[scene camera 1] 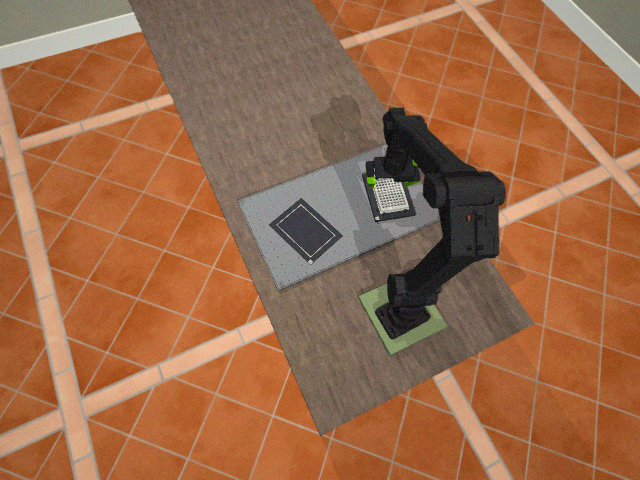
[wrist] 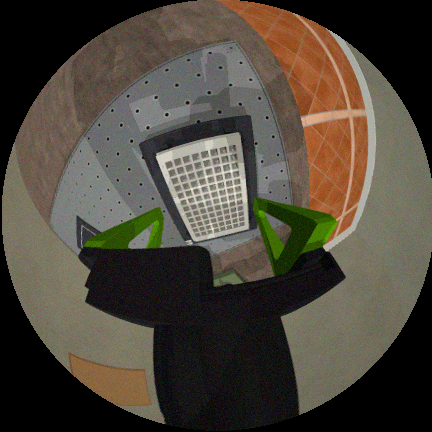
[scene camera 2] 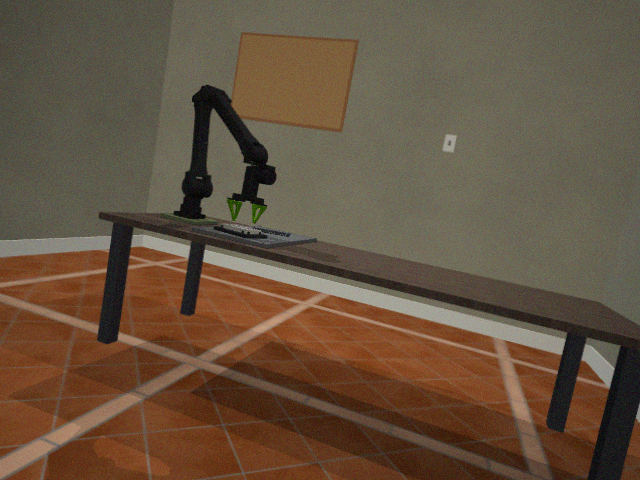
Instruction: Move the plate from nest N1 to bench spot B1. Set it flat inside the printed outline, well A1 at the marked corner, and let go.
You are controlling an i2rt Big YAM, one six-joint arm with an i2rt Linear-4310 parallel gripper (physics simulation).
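Where they show: gripper, fingertip midpoint: (scene camera 1: 388,186) (wrist: 207,206) (scene camera 2: 244,222); arm's base at its link origin: (scene camera 1: 402,315) (scene camera 2: 189,216).
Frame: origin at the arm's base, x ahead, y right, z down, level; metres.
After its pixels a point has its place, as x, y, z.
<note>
The white well plate (scene camera 1: 390,195) @(0.313, 0.155, -0.020) (wrist: 207,187) @(0.342, 0.163, -0.022) sits in the dark nest N1 (scene camera 1: 405,212) @(0.251, 0.169, -0.008) (wrist: 195,129) @(0.399, 0.183, -0.008), at the right of the grey board in scene camera 1. A small white mark shows at one corner of the nest. Bench spot B1 (scene camera 1: 306,230) @(0.332, -0.109, 0.002) is a dark patch with a white printed outline and a small marked corner, at the left of the board. Its edge shows at the left in the wrist view. My gripper (scene camera 2: 244,222) @(0.333, 0.156, -0.042) (wrist: 207,206) @(0.333, 0.156, -0.042) is open and empty. Its green fingertips are above the level of the plate, apart from it. In scene camera 1 the wrist hides part of the nest's far end.
The perforated grey board (scene camera 1: 330,187) @(0.428, 0.021, 0.004) (wrist: 120,145) @(0.439, 0.101, 0.004) lies on the long wooden table (scene camera 1: 242,103) @(0.850, -0.080, 0.017) (scene camera 2: 439,281) @(1.062, 0.148, 0.017). The arm's base stands on a green pad (scene camera 1: 393,345) @(-0.056, -0.062, -0.002) near the table's end. The arm reaches over the board's right side in scene camera 1.
</note>
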